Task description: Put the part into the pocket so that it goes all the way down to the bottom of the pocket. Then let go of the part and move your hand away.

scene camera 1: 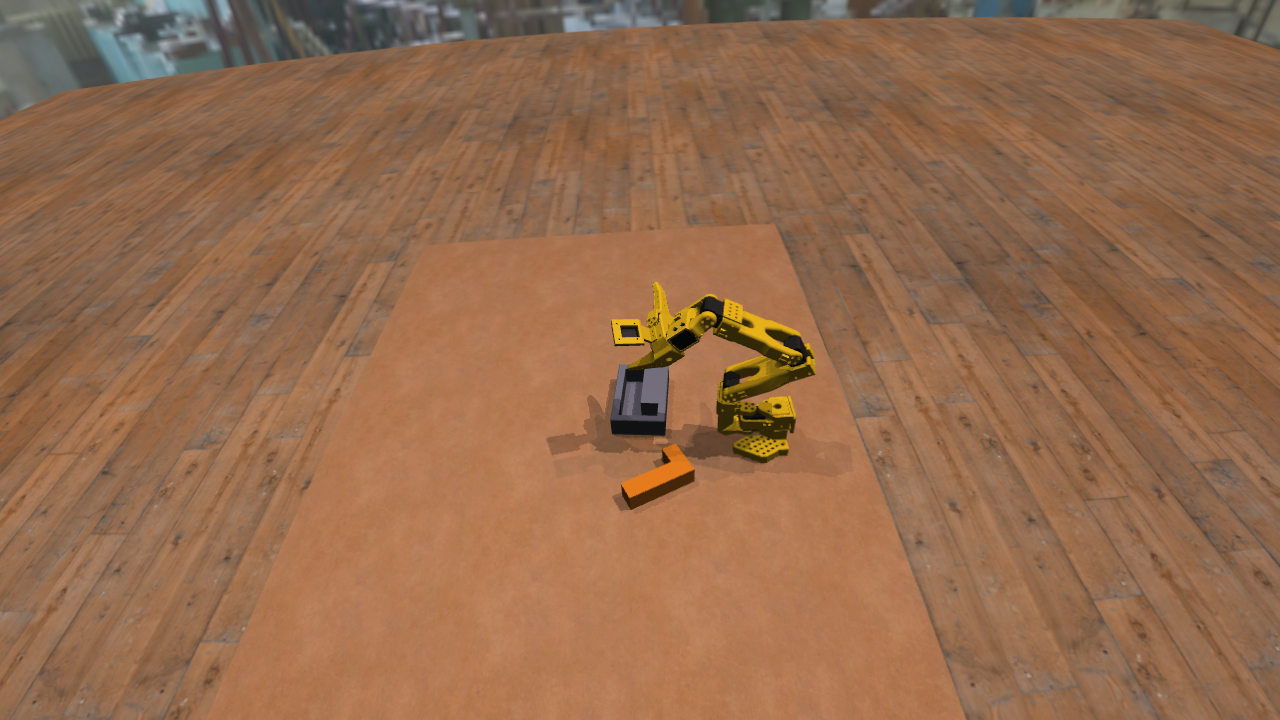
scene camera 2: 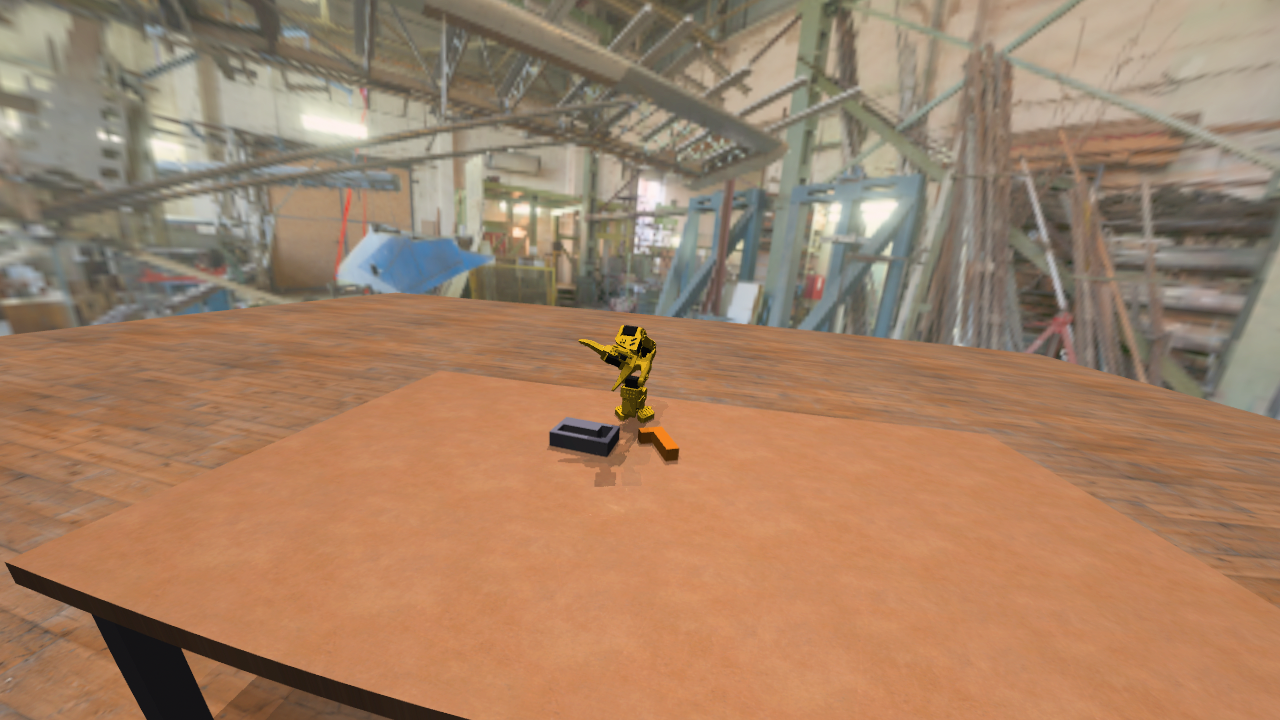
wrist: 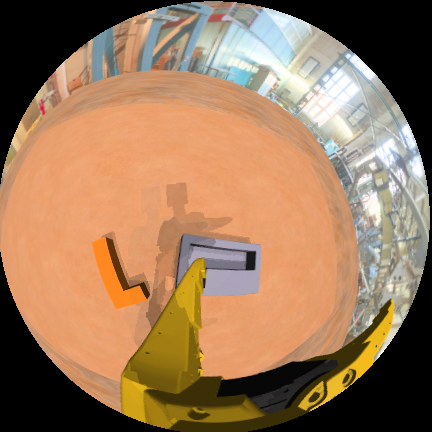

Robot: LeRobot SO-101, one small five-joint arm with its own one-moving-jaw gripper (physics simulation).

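Where they show: end effector, tool point: (scene camera 1: 629, 366) (scene camera 2: 612, 388) (wrist: 204, 264); arm's base, origin of the base link: (scene camera 1: 746, 437) (scene camera 2: 633, 418).
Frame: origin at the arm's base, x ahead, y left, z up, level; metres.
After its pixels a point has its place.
Observation:
The part, an orange L-shaped bar (scene camera 1: 657, 481) {x 0.151, y 0.103, z 0.030 m} (scene camera 2: 664, 442) {x 0.175, y 0.096, z 0.030 m} (wrist: 111, 272) {x 0.152, y 0.086, z 0.030 m}, lies flat on the tabletop, outside the pocket and apart from its block. The grey block (scene camera 1: 638, 427) {x 0.177, y -0.019, z 0.019 m} (scene camera 2: 581, 442) {x 0.217, y -0.085, z 0.024 m} (wrist: 232, 284) {x 0.143, y -0.102, z 0.036 m} holds the recessed pocket, whose floor shows in part. My gripper (scene camera 1: 642, 326) (scene camera 2: 597, 365) (wrist: 296, 280) is wide open with nothing between its jaws. The fixed jaw points down and is drawn over the block's far end in scene camera 1; the moving jaw is swung up and away. In the wrist view the fixed jaw hides part of the pocket and block.
The tan tabletop (scene camera 1: 465, 573) {x 0.427, y 0.226, z 0.000 m} (scene camera 2: 537, 573) {x 0.549, y -0.048, z 0.000 m} (wrist: 270, 165) {x 0.464, y -0.285, z 0.000 m} bears the block, the part and the yellow arm's base (scene camera 1: 760, 447) {x -0.016, y 0.037, z 0.017 m} (scene camera 2: 633, 413) {x 0.049, y 0.005, z 0.036 m}. In scene camera 1 the base stands right of the block, and the part lies on the near side of the block.

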